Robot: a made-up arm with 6 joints.
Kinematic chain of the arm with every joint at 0, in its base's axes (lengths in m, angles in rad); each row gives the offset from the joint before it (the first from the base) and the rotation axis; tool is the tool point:
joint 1: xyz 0 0 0.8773 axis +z
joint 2: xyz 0.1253 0 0 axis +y
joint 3: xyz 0 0 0.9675 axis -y
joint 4: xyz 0 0 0.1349 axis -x
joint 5: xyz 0.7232 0 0 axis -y
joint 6: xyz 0.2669 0 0 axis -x
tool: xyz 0 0 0
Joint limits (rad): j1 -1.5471..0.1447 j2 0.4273..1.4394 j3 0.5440..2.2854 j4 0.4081..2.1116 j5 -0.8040..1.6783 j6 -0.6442..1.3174
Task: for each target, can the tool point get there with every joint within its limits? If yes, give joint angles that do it. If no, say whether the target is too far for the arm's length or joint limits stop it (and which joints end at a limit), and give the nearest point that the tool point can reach.
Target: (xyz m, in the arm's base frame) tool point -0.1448 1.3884 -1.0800
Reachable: no: too far | nearest point 1.5047 0.4491 0.4156 | short by 2.417 m
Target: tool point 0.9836 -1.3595 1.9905
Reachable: yes | joints -1.0412 0.9748 1.5228 1.7889 0.6712 0.7550
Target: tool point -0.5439 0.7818 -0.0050
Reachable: no: joint limits stop it (at a limit: joint 1, joint 2, joint 3, joint 4, joint 5) | nearest point 1.4687 0.4439 0.4609 | short by 2.093 m
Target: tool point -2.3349 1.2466 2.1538
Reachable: no: too far | nearest point -0.0494 0.1432 2.3886 | short by 2.549 m
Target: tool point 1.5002 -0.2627 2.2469
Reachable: yes | joints -0.1851 0.6960 1.2385 1.5214 0.0672 -0.4548
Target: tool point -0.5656 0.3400 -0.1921
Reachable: no: joint limits stop it (at a limit: joint 1, joint 2, joint 3, joint 4, joint 5) | nearest point -0.0379 -1.6213 0.2691 | short by 2.083 m
